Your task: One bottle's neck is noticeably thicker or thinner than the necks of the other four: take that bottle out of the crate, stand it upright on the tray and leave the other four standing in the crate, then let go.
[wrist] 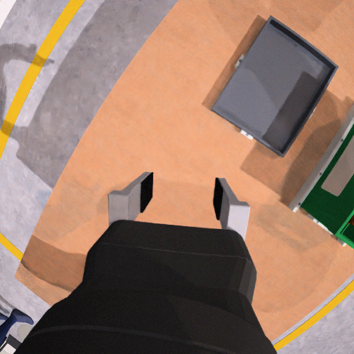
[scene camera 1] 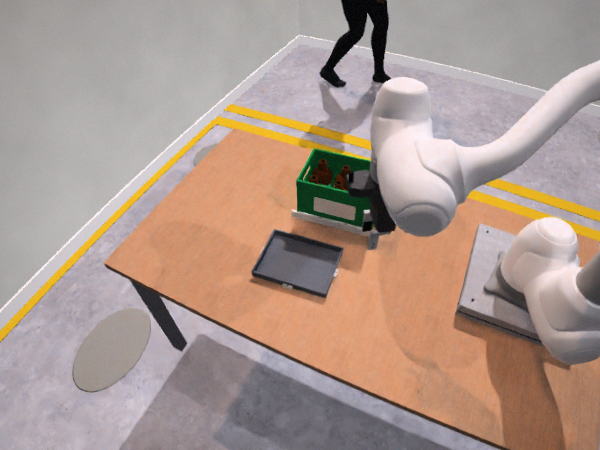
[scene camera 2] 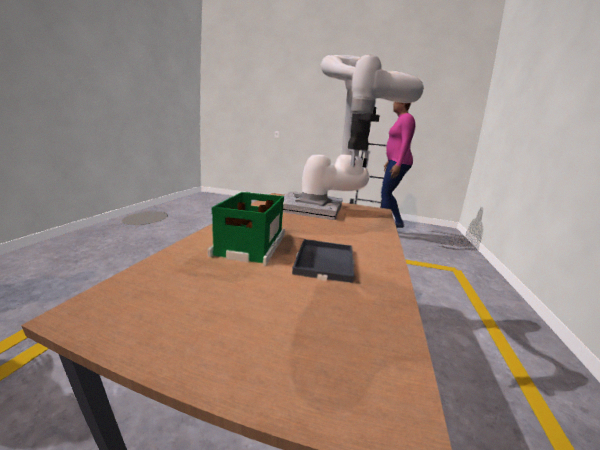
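Where they show: gripper, fingertip midpoint: (scene camera 1: 369, 239) (scene camera 2: 358, 166); arm's base at its link origin: (scene camera 1: 517, 283) (scene camera 2: 313, 201).
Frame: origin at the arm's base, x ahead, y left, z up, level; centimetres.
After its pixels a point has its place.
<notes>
A green crate (scene camera 1: 305, 200) @[z 3.9, x 73.7, y 11.9 cm] (scene camera 2: 237, 238) @[z 2.5, x 79.3, y 3.7 cm] (wrist: 326, 215) stands on the table. Brown bottles stand inside; several necks show in scene camera 1, such as one bottle (scene camera 1: 324, 174) @[z 6.9, x 73.9, y -0.3 cm] at the back left and one (scene camera 1: 339, 184) @[z 11.1, x 64.5, y 5.1 cm] near the front wall. The arm hides the crate's right part there, and the neck thicknesses cannot be compared. The dark grey tray (scene camera 1: 300, 262) @[z -4.7, x 63.3, y 29.5 cm] (scene camera 2: 327, 261) @[z -4.7, x 64.1, y 31.1 cm] (wrist: 270, 87) lies flat beside the crate and holds nothing. My gripper (scene camera 1: 371, 231) @[z 27.1, x 39.9, y 32.3 cm] (scene camera 2: 359, 163) @[z 27.1, x 39.9, y 32.3 cm] (wrist: 183, 187) points down, open and empty, high above the table on the robot-base side of tray and crate.
Low white rails (scene camera 1: 325, 222) @[z -3.6, x 65.7, y 10.9 cm] (scene camera 2: 237, 256) @[z -3.5, x 80.3, y 4.4 cm] border the crate's foot. The robot's base plate (scene camera 1: 472, 292) @[z 0.2, x 11.4, y 11.6 cm] (scene camera 2: 312, 211) @[z -2.0, x 15.1, y 5.4 cm] sits farther along the wooden table (scene camera 1: 195, 250) @[z -5.2, x 96.3, y 46.3 cm] (scene camera 2: 250, 320) @[z -5.2, x 103.5, y 25.6 cm] (wrist: 160, 125). A person in pink (scene camera 2: 401, 137) stands behind the table in scene camera 2.
</notes>
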